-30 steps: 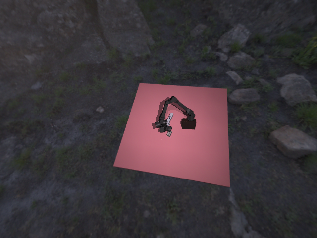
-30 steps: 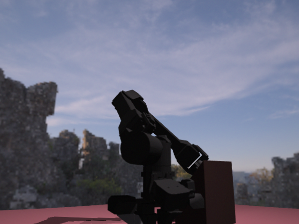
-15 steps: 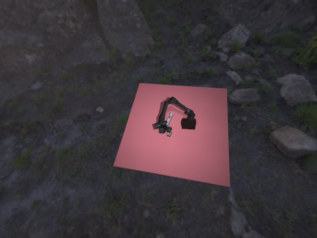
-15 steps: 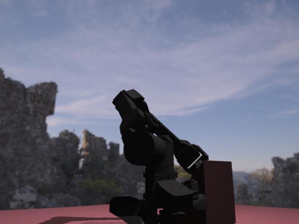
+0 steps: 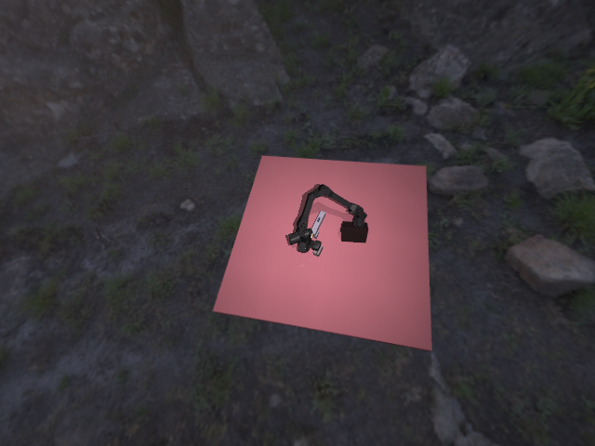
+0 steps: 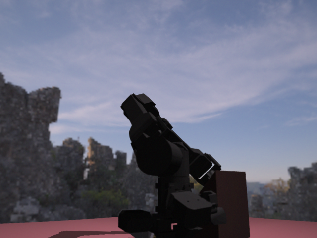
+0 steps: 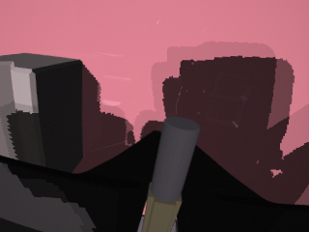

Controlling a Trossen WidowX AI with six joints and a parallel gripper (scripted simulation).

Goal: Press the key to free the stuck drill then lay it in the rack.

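Right now the drill is 40 mm to the right of my gripper tip, 40 mm above it and 10 mm behind it. The rest, counted from my gripper tip: small dark key (190 mm to the right, 40 mm behind, 40 mm above); then grey block (160 mm to the right, 40 mm behind, 30 mm above); then dark rack (70 mm behind, 20 mm to the left, 10 mm above).
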